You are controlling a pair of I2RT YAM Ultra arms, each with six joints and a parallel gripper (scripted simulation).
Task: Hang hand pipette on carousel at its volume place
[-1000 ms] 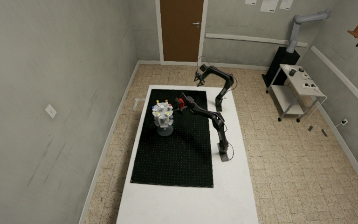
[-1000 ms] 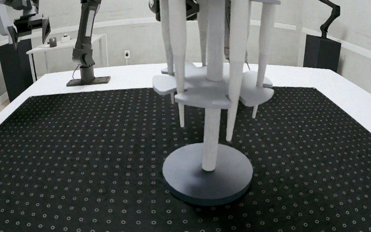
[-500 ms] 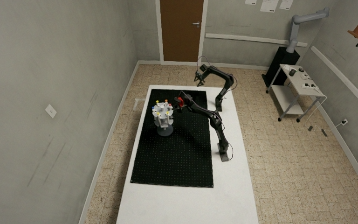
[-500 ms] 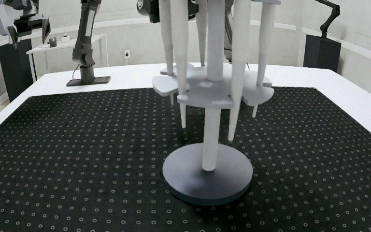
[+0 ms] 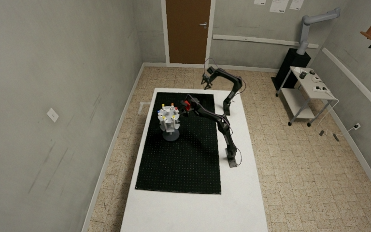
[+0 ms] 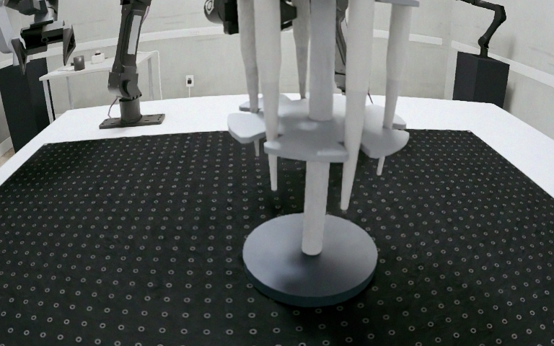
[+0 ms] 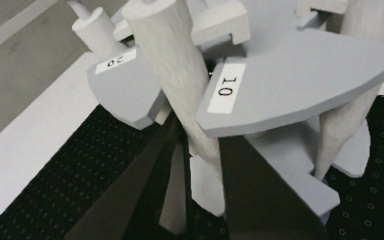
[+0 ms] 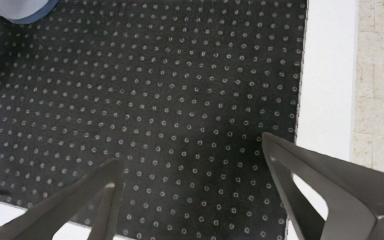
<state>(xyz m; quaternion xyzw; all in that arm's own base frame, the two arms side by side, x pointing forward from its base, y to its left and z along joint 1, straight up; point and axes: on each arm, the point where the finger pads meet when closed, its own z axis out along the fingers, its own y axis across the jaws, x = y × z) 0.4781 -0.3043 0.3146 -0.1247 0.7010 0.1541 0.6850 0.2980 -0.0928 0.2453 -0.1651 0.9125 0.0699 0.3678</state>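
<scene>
My left gripper is now 2 cm above the white pipette, 1 cm to the left of it and 1 cm short of it.
</scene>
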